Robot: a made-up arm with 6 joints. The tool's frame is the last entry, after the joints. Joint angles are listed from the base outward.
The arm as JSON. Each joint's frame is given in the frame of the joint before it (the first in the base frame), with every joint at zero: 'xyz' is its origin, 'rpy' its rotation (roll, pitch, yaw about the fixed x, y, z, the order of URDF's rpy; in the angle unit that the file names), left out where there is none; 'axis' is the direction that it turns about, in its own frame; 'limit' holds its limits. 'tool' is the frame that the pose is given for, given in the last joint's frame.
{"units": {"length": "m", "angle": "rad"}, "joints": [
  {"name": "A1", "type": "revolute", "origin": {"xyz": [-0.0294, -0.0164, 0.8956], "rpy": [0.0, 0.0, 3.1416]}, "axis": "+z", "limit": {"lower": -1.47, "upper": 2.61}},
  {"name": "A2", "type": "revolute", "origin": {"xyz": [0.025, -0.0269, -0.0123], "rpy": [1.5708, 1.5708, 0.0]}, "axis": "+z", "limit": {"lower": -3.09, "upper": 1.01}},
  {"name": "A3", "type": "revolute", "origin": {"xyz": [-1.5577, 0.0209, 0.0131], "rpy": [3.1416, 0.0, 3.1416]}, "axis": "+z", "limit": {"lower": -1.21, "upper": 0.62}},
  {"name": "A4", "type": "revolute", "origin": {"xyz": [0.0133, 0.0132, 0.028], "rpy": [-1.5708, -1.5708, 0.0]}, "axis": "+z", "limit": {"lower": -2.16, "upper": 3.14}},
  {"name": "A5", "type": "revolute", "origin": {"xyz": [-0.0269, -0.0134, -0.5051], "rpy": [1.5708, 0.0, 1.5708]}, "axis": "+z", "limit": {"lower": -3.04, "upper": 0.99}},
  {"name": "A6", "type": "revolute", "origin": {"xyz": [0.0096, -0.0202, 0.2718], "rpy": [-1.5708, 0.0, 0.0]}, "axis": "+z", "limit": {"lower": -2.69, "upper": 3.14}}
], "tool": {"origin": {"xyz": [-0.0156, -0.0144, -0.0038], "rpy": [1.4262, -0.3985, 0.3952]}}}
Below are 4 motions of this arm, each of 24 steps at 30 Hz.
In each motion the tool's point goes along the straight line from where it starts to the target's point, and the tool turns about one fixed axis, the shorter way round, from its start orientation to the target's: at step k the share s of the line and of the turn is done. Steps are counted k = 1, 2, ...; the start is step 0. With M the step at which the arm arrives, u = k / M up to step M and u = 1 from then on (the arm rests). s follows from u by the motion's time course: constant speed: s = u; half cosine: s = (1 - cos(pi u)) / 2; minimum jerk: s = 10 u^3 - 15 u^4 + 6 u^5.
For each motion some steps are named. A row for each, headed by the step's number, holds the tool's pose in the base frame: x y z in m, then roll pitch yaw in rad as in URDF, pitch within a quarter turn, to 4 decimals.
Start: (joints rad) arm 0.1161 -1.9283 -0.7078 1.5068 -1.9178 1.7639
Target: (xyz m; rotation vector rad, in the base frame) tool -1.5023 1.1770 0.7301 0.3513 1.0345 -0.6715
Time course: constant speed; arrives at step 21
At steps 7, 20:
7: -1.5452 0.2287 0.8356 0.6321 0.8437 0.5170
20: -1.5054 1.1093 0.7376 -0.0132 1.0716 -0.6830

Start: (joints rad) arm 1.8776 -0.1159 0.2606 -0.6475 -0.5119 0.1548
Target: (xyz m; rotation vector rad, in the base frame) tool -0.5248 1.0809 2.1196 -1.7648 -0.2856 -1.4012
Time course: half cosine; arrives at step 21
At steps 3, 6, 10, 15, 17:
3: 0.0195 0.3711 2.4438 -1.8345 -1.2058 -0.8378
6: -0.0599 0.4747 2.3965 -1.8000 -1.1876 -0.8244
10: -0.2171 0.6796 2.3029 -1.7340 -1.1521 -0.7950
15: -0.4170 0.9403 2.1838 -1.6534 -1.1082 -0.7532
17: -0.4750 1.0160 2.1492 -1.6306 -1.0958 -0.7403

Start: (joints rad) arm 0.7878 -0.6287 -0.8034 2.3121 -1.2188 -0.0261
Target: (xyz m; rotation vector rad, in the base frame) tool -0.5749 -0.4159 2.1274 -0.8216 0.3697 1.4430
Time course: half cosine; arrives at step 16
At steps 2, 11, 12, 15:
2: -0.4510 -0.2180 2.2660 -0.6097 0.9174 1.2462
11: -0.5463 -0.3702 2.1594 -0.4241 0.7871 1.3625
12: -0.5560 -0.3858 2.1485 -0.4077 0.7730 1.3716
15: -0.5737 -0.4139 2.1288 -0.3791 0.7474 1.3869

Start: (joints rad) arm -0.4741 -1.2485 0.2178 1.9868 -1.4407 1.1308
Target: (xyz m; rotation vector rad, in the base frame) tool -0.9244 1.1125 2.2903 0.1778 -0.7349 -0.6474
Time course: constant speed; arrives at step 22
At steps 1, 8, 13, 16, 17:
1: -1.4966 0.8603 1.9112 -0.2553 0.0778 -0.4923
8: -1.3059 0.9444 2.0375 -0.0530 -0.1707 -0.5413
13: -1.1696 1.0044 2.1278 0.1069 -0.3391 -0.6100
16: -1.0879 1.0404 2.1820 0.2138 -0.4341 -0.6672
17: -1.0606 1.0524 2.2000 0.2518 -0.4643 -0.6893

